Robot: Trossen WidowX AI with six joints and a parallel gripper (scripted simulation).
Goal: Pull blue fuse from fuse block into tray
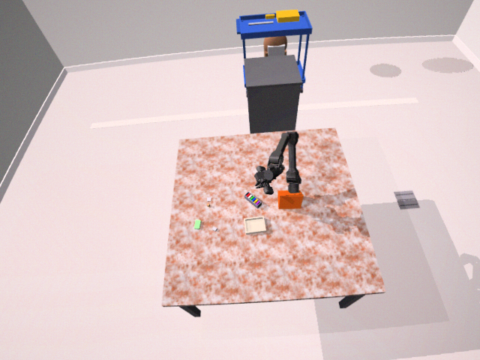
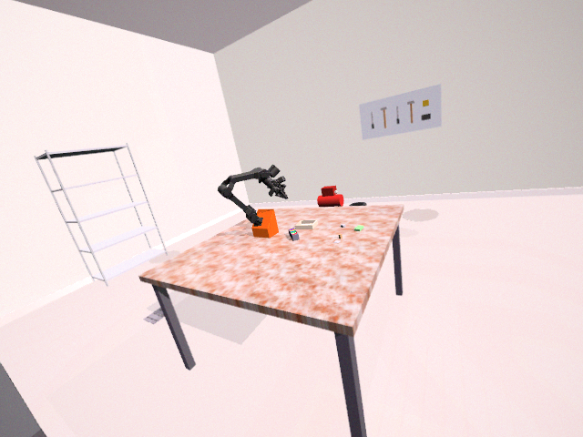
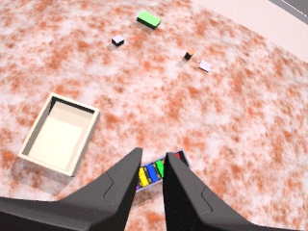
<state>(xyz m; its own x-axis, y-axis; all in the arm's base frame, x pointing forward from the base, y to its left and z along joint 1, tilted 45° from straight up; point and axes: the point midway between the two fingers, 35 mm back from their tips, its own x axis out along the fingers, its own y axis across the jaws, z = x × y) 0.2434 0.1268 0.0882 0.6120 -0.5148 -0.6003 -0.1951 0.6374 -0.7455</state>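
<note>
Right now my gripper tip is 22 cm above the blue fuse, 4 cm to the left of it and 1 cm short of it. The rest, counted from my gripper tip: tray: 25 cm below, 14 cm to the left, 2 cm ahead.
</note>
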